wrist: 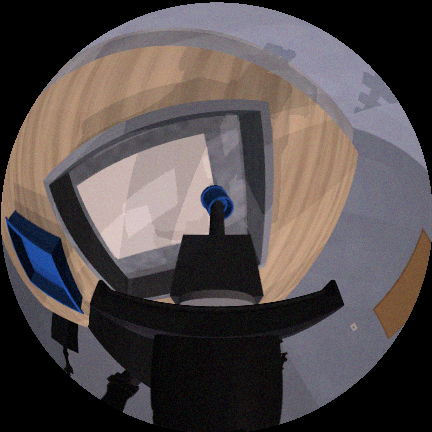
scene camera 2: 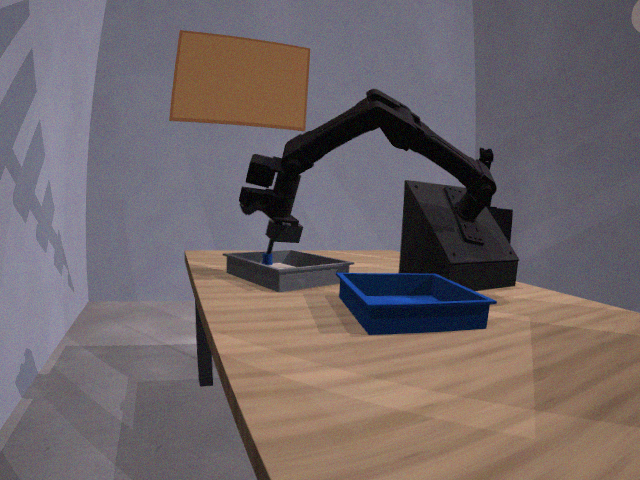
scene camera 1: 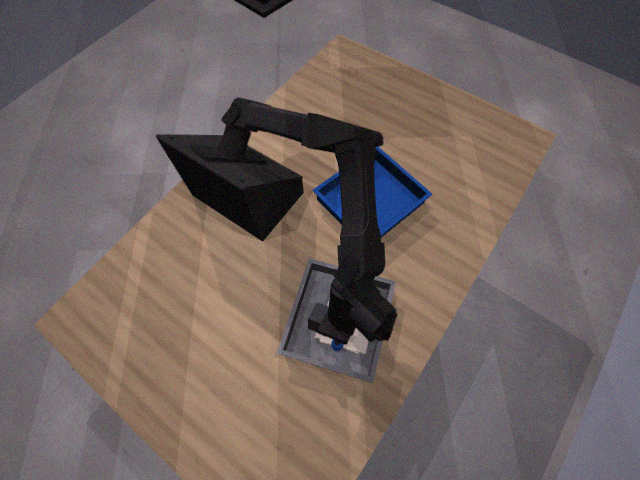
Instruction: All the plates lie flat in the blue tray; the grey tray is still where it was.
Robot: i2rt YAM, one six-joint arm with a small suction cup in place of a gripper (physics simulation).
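Where they show: hand at its tool point: (wrist: 216, 194) (scene camera 1: 336, 347); arm's base at its link origin: (wrist: 139, 369) (scene camera 2: 462, 215) (scene camera 1: 230, 156).
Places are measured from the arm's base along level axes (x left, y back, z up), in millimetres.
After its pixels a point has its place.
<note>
A pale square plate (scene camera 1: 358, 344) {x -98, y -529, z -155 mm} (scene camera 2: 284, 266) {x -102, y -453, z -155 mm} (wrist: 141, 193) {x -57, y -484, z -155 mm} lies flat in the grey tray (scene camera 1: 294, 324) {x -168, y -383, z -166 mm} (scene camera 2: 290, 278) {x 52, y -467, z -153 mm} (wrist: 257, 169) {x -166, y -538, z -144 mm} near the table's front edge. I cannot tell whether more plates lie under it. My suction cup (scene camera 1: 337, 346) {x -138, y -496, z -159 mm} (scene camera 2: 268, 259) (wrist: 217, 200) {x -138, y -496, z -159 mm} is down inside the grey tray and sits on the plate near one edge. The blue tray (scene camera 1: 396, 195) {x 301, y -328, z -177 mm} (scene camera 2: 413, 316) {x 346, y -334, z -152 mm} (wrist: 36, 254) {x 259, y -292, z -177 mm} stands empty a short way behind the grey tray, partly hidden by the arm in the top view.
The arm's black wedge-shaped base (scene camera 1: 232, 181) {x -68, y -121, z 82 mm} (scene camera 2: 456, 238) {x 69, y -66, z -56 mm} stands on the table behind the blue tray. The table edge runs close to the grey tray's outer side. An orange board (scene camera 2: 239, 78) hangs on the wall.
</note>
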